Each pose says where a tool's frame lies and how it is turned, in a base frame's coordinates. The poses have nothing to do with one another.
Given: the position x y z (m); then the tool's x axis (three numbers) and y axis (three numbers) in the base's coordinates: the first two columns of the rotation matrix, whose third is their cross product.
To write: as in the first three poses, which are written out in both.
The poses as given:
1: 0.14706, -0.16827, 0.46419, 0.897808, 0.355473, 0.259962, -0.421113, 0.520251, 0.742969
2: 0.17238, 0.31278, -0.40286, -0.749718, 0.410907, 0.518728, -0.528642, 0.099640, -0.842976
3: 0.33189, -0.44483, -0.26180, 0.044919, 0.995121, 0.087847, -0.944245, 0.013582, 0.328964
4: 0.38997, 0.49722, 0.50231, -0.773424, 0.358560, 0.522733, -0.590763, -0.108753, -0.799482
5: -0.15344, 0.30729, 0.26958, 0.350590, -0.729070, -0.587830, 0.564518, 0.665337, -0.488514
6: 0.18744, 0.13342, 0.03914, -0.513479, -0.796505, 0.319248, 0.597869, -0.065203, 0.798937
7: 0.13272, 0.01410, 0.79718, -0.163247, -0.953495, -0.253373, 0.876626, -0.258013, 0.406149
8: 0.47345, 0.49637, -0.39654, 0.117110, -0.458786, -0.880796, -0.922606, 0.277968, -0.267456
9: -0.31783, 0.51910, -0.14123, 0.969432, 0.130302, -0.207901, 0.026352, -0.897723, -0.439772
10: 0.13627, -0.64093, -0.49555, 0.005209, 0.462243, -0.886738, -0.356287, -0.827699, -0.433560
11: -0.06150, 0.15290, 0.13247, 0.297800, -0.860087, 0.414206, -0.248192, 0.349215, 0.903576
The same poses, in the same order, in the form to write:
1: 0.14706, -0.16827, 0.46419, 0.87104, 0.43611, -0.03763, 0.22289
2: 0.17238, 0.31278, -0.40286, 0.35087, 0.04506, -0.65323, 0.66944
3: 0.33189, -0.44483, -0.26180, 0.70689, 0.15090, 0.08428, 0.68588
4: 0.38997, 0.49722, 0.50231, 0.32162, 0.09924, -0.58496, 0.73792
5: -0.15344, 0.30729, 0.26958, 0.81559, -0.10052, 0.40924, -0.39652
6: 0.18744, 0.13342, 0.03914, 0.48244, 0.10252, -0.48440, -0.72256
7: 0.13272, 0.01410, 0.79718, 0.60347, 0.23280, -0.08255, -0.75816
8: 0.47345, 0.49637, -0.39654, 0.50109, -0.55450, 0.62281, 0.23141
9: -0.31783, 0.51910, -0.14123, 0.22248, -0.96707, -0.04050, 0.11681
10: 0.13627, -0.64093, -0.49555, 0.29064, -0.64663, -0.04096, 0.70407
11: -0.06150, 0.15290, 0.13247, 0.61999, 0.51431, -0.53872, -0.24674
